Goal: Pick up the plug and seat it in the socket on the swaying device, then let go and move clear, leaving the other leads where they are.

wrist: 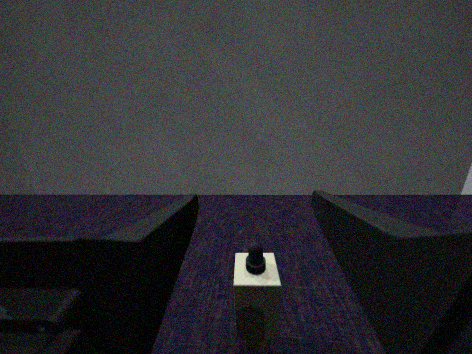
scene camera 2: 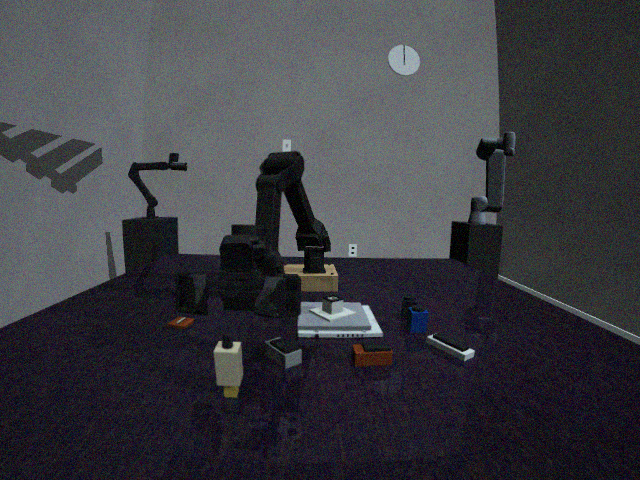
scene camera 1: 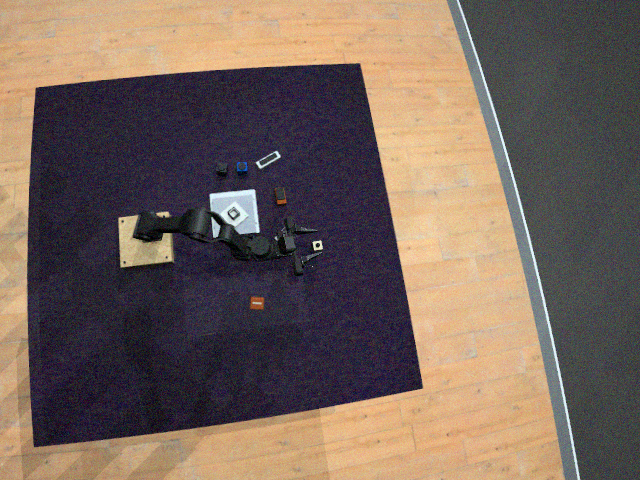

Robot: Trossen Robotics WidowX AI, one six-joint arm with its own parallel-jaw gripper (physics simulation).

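The plug (scene camera 1: 317, 245) (scene camera 2: 227, 364) (wrist: 256, 310) is a cream block with a black stub on top and a yellow tip below. It is upright; whether its tip touches the mat is hard to tell. My gripper (scene camera 1: 318, 241) (scene camera 2: 232, 304) (wrist: 254, 198) is open, its fingers on either side of the plug with gaps at both sides in the wrist view. The device (scene camera 1: 248, 200) (scene camera 2: 356, 323) is a grey platform on a white base. On it a white square plate carries the small box-shaped socket (scene camera 1: 233, 212) (scene camera 2: 332, 306), with a dark opening on top.
An orange block (scene camera 1: 280, 196) (scene camera 2: 372, 356), a white bar (scene camera 1: 268, 159) (scene camera 2: 449, 347), a blue block (scene camera 1: 241, 167) (scene camera 2: 418, 321) and a black block (scene camera 1: 221, 169) lie around the device. A grey block (scene camera 2: 284, 354) lies near the plug. A flat orange piece (scene camera 1: 256, 303) (scene camera 2: 180, 322) lies apart.
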